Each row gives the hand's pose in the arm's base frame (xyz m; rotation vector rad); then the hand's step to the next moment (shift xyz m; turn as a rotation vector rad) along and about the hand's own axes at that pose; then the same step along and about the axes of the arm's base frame.
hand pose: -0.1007 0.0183 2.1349 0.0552 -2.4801 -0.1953
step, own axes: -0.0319 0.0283 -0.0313 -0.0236 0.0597 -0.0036
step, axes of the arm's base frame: 0.0446 0.0268 0.0096 0.0214 0.0606 -0.0022
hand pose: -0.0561 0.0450 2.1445 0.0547 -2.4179 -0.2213
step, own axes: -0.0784 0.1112 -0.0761 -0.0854 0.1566 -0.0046
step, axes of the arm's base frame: 0.1113 0.1062 0.0250 0.0707 0.1620 -0.0246
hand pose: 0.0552 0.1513 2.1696 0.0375 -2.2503 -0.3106
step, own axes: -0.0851 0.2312 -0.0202 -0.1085 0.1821 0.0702
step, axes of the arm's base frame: 0.0882 0.2309 0.0027 0.0307 0.2054 -0.0820
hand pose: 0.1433 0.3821 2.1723 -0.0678 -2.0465 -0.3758
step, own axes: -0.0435 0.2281 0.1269 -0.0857 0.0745 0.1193
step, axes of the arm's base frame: -0.0397 0.2586 -0.0398 -0.0442 0.1151 -0.1092
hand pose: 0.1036 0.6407 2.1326 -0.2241 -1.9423 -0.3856
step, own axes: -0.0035 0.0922 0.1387 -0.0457 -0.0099 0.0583
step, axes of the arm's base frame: -0.0872 0.1369 -0.0377 -0.0354 0.0133 -0.0645
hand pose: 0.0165 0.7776 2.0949 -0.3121 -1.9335 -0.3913
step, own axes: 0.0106 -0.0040 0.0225 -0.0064 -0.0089 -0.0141
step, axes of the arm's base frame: -0.0244 0.0060 0.0012 0.0108 -0.0141 -0.0020
